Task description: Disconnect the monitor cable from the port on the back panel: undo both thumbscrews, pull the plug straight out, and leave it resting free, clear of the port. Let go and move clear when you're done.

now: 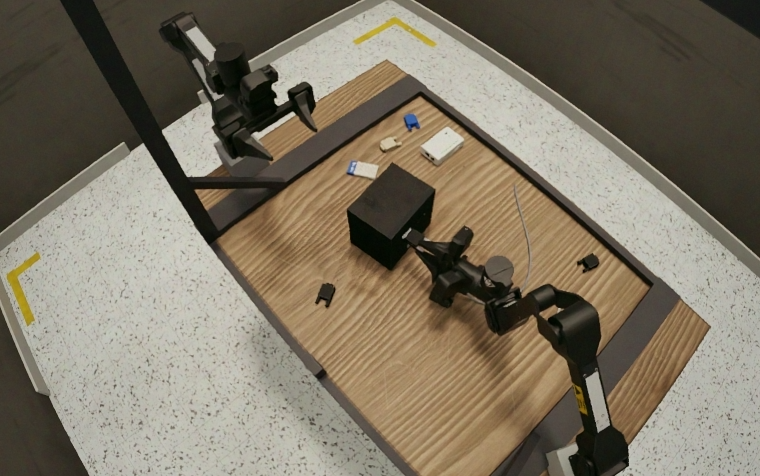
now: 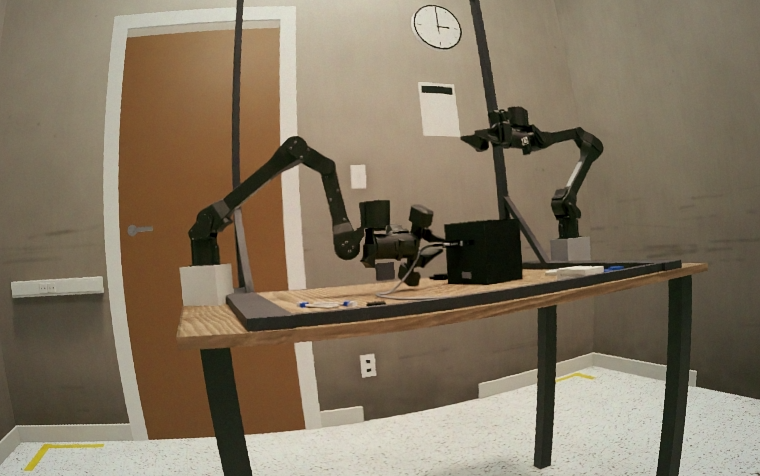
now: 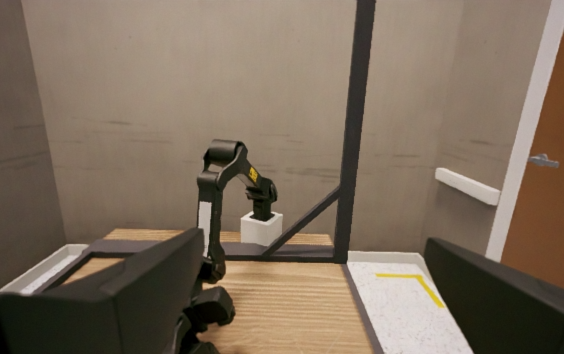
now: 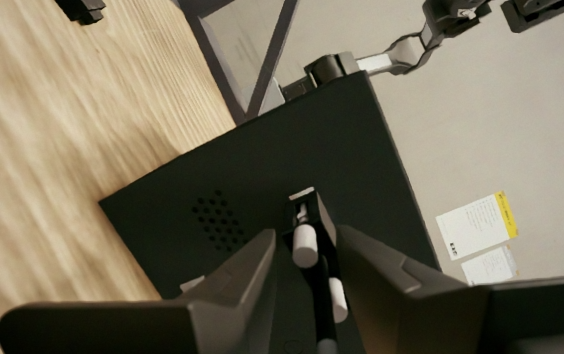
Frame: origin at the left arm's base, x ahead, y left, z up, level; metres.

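Where they show: left gripper, fingertip midpoint: [image 1: 294, 144] [image 2: 467, 135] [image 3: 314, 243]; right gripper, fingertip midpoint: [image 1: 417, 246] [image 2: 443, 244] [image 4: 305, 238]; left arm's base, origin of the base link: [image 4: 285, 101]; right arm's base, origin of the base link: [image 1: 587, 466] [image 2: 205, 265] [image 3: 262, 216].
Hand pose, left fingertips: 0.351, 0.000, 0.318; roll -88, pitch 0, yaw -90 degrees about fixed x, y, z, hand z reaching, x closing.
Observation:
Each offset is from my left fingertips to the top centre of the thing, as dx, dy, dz. "spot": to the spot under its first point.
The black box {+0.123, +0.172, -0.253} [image 1: 390, 201] [image 2: 485, 252] [image 4: 250, 165] stands on the table. The cable's black plug {spot: +0.151, +0.151, -0.295} [image 1: 413, 236] [image 4: 326, 223] sits at the port in its back panel. Two pale thumbscrews stick out from the plug, one upper {+0.171, +0.156, -0.295} [image 4: 305, 251] and one lower {+0.157, +0.166, -0.299} [image 4: 338, 301]. The grey cable [image 1: 526, 235] [image 2: 414, 266] droops to the table. My right gripper [image 1: 417, 247] [image 2: 441, 245] [image 4: 305, 238] is partly open, its fingertips on either side of the plug and upper thumbscrew, not clamped. My left gripper [image 1: 293, 145] [image 2: 469, 141] [image 3: 314, 243] is open and empty, high above the table's far side.
A white box {-0.038, +0.436, -0.373} [image 1: 441, 146], a beige connector {-0.137, +0.335, -0.387} [image 1: 389, 144], a blue connector {-0.158, +0.434, -0.387} [image 1: 411, 121] and a blue-white piece {-0.119, +0.225, -0.393} [image 1: 362, 169] lie beyond the black box. Black connectors lie at the left [image 1: 325, 293] and right [image 1: 588, 261]. A dark post [image 1: 140, 117] rises at the table's edge.

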